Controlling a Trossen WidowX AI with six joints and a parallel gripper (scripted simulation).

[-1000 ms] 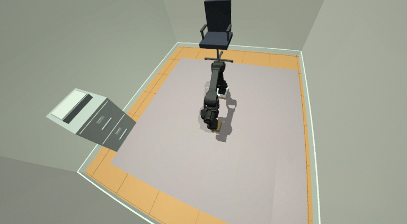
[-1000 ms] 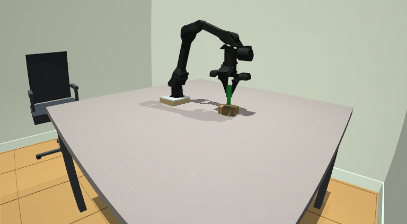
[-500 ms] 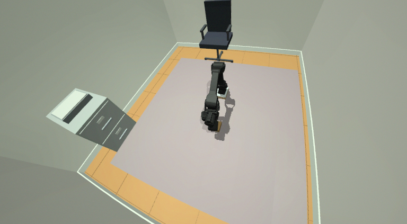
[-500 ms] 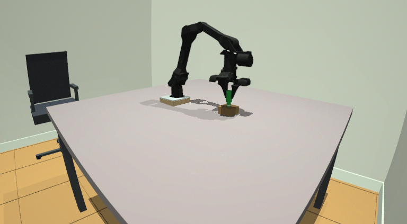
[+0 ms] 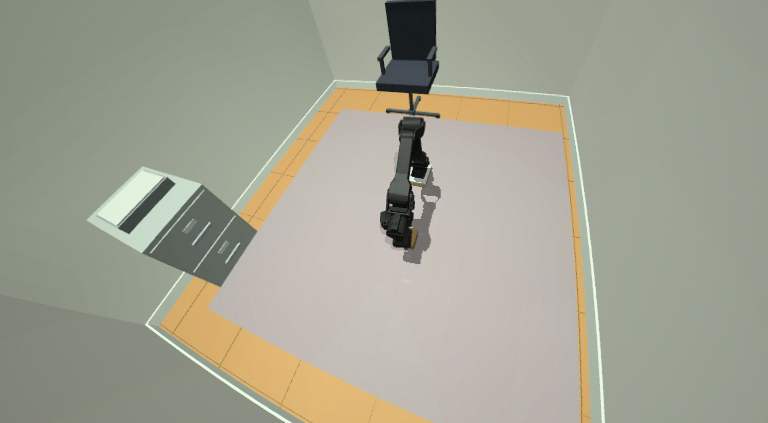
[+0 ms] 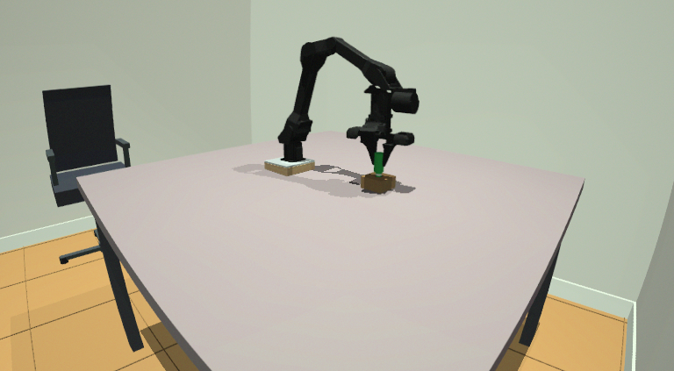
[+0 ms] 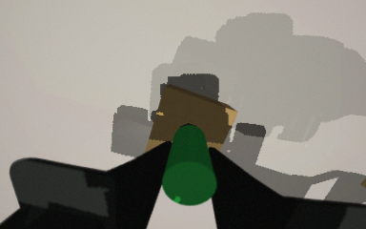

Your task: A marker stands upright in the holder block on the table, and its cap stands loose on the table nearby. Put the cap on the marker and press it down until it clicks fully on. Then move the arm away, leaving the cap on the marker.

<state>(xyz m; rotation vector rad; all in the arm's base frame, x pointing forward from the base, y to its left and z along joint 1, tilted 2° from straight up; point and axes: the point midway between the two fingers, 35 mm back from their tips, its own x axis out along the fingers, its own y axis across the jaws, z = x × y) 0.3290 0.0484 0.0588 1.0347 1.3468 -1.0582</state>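
Now: gripper tip 1 cm below the green cap. Also, from my gripper tip: tan holder block 5 cm below.
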